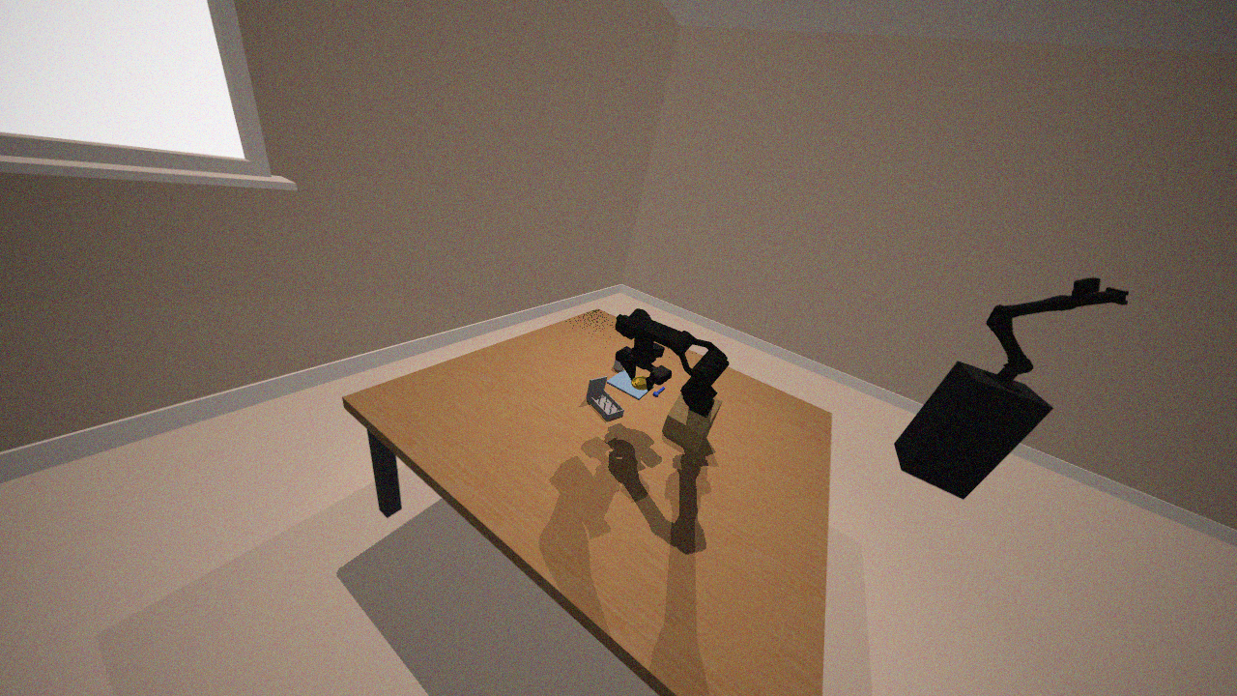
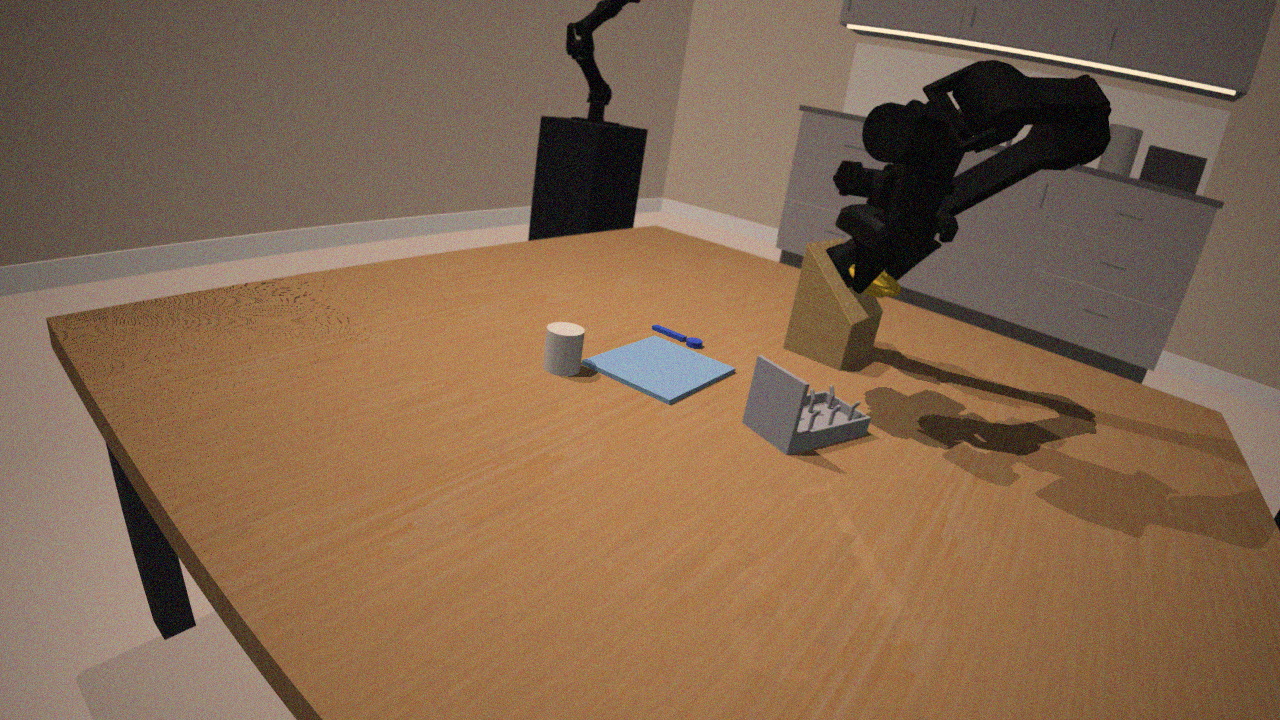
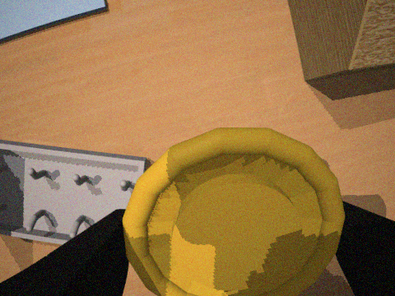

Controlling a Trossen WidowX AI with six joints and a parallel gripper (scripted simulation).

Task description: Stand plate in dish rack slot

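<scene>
My gripper tip is now 110 mm short of the grey dish rack and 130 mm above it. The rest, counted from my gripper tip: blue utensil (10 mm ahead, 240 mm to the right, 150 mm below); yellow plate (10 mm above); blue mat (110 mm ahead, 200 mm to the right, 150 mm below).
</scene>
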